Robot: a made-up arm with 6 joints. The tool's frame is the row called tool. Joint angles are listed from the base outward. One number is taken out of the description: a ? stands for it. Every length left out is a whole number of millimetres.
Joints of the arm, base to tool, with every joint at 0 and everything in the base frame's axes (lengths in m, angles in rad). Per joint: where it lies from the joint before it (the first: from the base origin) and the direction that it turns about. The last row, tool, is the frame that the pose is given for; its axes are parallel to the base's.
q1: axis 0 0 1 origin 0.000 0.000 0.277
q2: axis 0 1 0 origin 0.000 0.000 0.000
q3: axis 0 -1 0 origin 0.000 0.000 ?
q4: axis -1 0 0 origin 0.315 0.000 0.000
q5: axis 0 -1 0 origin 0.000 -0.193 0.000
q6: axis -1 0 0 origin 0.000 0.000 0.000
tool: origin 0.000 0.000 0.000
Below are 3 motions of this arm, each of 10 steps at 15 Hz.
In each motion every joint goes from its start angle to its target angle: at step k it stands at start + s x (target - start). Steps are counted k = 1, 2, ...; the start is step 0. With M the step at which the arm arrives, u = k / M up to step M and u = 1 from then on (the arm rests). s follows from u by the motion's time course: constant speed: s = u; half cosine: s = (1 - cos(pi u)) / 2; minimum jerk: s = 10 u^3 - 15 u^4 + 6 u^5.
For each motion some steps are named. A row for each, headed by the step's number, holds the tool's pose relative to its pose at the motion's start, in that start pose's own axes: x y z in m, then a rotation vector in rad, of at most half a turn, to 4 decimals.
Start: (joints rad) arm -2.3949 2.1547 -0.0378 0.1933 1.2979 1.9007
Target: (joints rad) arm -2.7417 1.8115 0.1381 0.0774 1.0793 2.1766
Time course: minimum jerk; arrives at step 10
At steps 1, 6, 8, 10:
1: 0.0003 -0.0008 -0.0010 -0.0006 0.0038 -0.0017
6: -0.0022 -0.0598 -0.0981 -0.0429 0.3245 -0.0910
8: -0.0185 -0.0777 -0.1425 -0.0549 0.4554 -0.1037
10: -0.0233 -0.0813 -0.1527 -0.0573 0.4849 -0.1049

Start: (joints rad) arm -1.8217 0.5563 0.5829 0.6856 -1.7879 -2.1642
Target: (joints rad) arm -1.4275 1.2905 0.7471 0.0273 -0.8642 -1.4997
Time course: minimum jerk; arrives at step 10
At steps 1, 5, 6, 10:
1: 0.0015 0.0011 -0.0046 -0.0125 0.0071 0.0028
5: 0.0977 0.0013 -0.2773 -0.6366 0.4125 0.1522
6: 0.1400 -0.0299 -0.3733 -0.8150 0.5574 0.2068
10: 0.2237 -0.1177 -0.5184 -1.0469 0.7874 0.3078

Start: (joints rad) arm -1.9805 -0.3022 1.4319 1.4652 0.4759 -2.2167
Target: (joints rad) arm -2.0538 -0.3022 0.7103 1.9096 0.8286 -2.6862
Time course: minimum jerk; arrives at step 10
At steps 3, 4, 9, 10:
3: 0.0245 -0.0212 -0.0328 0.0595 0.1432 -0.0517
4: 0.0433 -0.0423 -0.0670 0.1230 0.2800 -0.1069
9: 0.0657 -0.1355 -0.2409 0.4715 0.8735 -0.4279
10: 0.0653 -0.1366 -0.2432 0.4766 0.8809 -0.4329

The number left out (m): 0.388
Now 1 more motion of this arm.
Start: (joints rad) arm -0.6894 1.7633 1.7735 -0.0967 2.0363 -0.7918
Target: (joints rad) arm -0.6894 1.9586 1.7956 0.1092 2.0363 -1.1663
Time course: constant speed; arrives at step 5
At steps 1, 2, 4, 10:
1: -0.0140 0.0065 0.0097 0.0910 0.0514 0.0002
2: -0.0277 0.0134 0.0193 0.1832 0.1023 -0.0040
4: -0.0542 0.0286 0.0384 0.3706 0.2023 -0.0253
10: -0.0670 0.0369 0.0479 0.4657 0.2509 -0.0423

